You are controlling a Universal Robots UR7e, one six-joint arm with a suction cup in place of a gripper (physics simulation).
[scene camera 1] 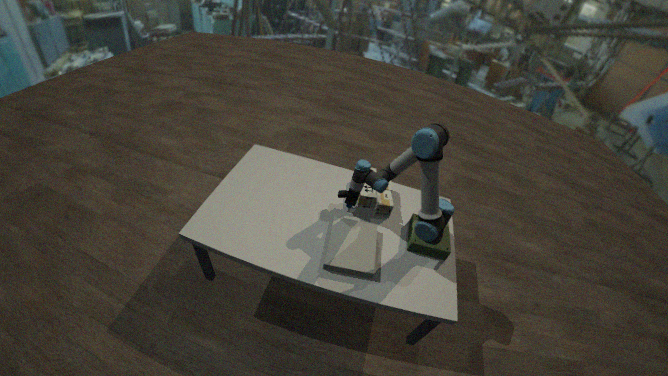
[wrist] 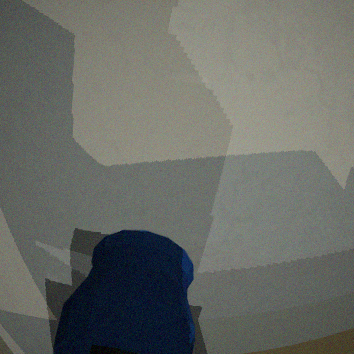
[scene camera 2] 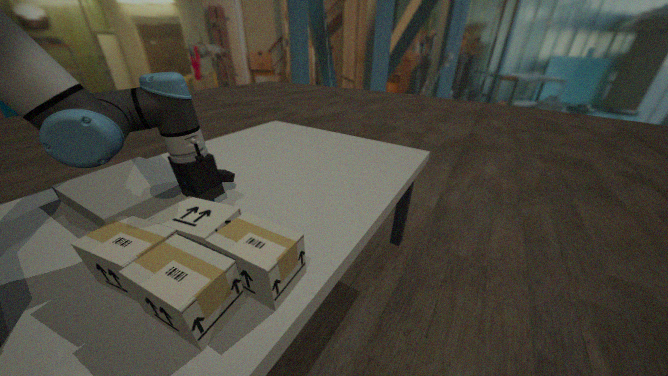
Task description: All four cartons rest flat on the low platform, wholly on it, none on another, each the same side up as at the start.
Note:
My suction cup [wrist: 136,288] holds nothing. The cup is 30 cm from the middle of a low grey platform [scene camera 2: 139,187], level with it.
The low grey platform also shows in scene camera 1 [scene camera 1: 351,250].

